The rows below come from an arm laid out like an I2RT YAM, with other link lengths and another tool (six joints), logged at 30 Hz.
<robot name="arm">
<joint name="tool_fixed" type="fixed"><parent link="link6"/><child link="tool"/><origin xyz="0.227 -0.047 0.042" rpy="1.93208 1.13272 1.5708"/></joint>
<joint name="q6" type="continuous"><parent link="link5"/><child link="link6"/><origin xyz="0.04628 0 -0.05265" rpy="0 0 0"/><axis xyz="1 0 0"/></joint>
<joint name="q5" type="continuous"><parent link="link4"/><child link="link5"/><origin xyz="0.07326 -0.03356 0.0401" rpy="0 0 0"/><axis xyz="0 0 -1"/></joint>
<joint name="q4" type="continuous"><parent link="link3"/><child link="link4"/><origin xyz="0.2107 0.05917 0.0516" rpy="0 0 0"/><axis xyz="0 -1 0"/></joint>
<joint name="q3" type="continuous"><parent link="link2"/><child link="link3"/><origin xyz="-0.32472 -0.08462 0" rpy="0 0 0"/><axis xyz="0 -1 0"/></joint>
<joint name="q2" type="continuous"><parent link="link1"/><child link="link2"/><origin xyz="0.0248 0.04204 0.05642" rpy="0 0 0"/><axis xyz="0 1 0"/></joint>
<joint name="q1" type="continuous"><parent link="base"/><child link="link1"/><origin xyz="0 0 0.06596" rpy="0 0 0"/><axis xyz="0 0 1"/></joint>
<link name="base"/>
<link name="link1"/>
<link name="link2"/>
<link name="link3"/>
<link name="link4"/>
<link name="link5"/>
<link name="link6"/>
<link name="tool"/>
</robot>
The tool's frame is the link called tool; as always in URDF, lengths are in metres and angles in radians. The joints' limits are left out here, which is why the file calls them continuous.
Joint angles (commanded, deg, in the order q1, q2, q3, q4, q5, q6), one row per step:
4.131 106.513 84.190 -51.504 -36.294 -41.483
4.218 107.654 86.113 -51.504 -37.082 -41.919
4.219 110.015 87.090 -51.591 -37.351 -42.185
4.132 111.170 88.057 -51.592 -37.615 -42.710
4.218 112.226 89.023 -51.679 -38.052 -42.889
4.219 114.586 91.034 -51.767 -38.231 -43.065
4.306 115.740 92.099 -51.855 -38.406 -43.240
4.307 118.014 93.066 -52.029 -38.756 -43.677
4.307 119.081 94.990 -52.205 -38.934 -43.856
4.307 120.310 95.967 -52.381 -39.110 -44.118
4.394 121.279 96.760 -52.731 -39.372 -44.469
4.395 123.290 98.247 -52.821 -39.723 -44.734
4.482 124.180 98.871 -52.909 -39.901 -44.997
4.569 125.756 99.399 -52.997 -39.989 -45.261
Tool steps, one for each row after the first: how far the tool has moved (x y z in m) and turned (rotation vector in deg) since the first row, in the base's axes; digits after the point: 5 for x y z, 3 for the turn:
0.00910 0.00484 0.00521 0.730 -0.992 0.647
0.01374 0.00647 -0.00675 0.842 0.330 0.917
0.01878 0.00758 -0.00910 0.993 0.212 1.303
0.02270 0.01043 -0.01072 1.372 0.306 1.640
0.03246 0.01199 -0.01766 1.489 0.644 1.817
0.03700 0.01391 -0.02054 1.618 0.724 2.081
0.04020 0.01586 -0.03299 1.805 1.951 2.480
0.04910 0.01736 -0.03069 1.985 1.169 2.673
0.05275 0.01852 -0.03526 2.093 1.442 2.908
0.05428 0.02071 -0.03877 2.266 1.763 3.315
0.06027 0.02271 -0.04679 2.539 2.228 3.586
0.06210 0.02454 -0.05054 2.656 2.427 3.906
0.06282 0.02595 -0.06117 2.654 3.401 4.185

